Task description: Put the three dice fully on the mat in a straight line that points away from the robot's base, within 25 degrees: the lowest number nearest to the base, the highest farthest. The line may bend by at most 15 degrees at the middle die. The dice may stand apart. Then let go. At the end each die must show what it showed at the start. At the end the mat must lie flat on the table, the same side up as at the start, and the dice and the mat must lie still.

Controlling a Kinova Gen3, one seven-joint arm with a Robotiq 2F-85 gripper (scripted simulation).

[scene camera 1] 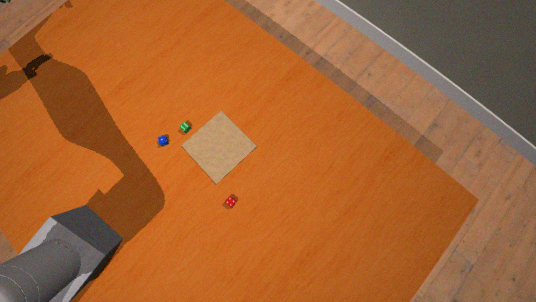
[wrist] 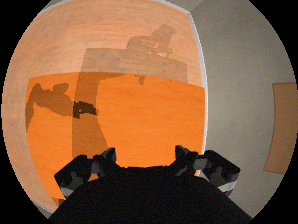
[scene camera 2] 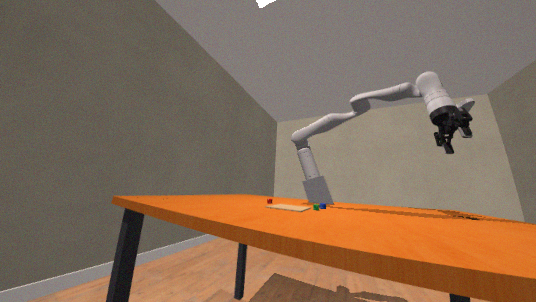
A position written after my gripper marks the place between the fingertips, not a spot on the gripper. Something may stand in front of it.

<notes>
In view: my gripper (scene camera 2: pixel 458 146) and a tan square mat (scene camera 1: pixel 219 146).
My gripper shows as well in the wrist view (wrist: pixel 145 153). The wrist view misses the tan square mat, which is hidden by my gripper.
</notes>
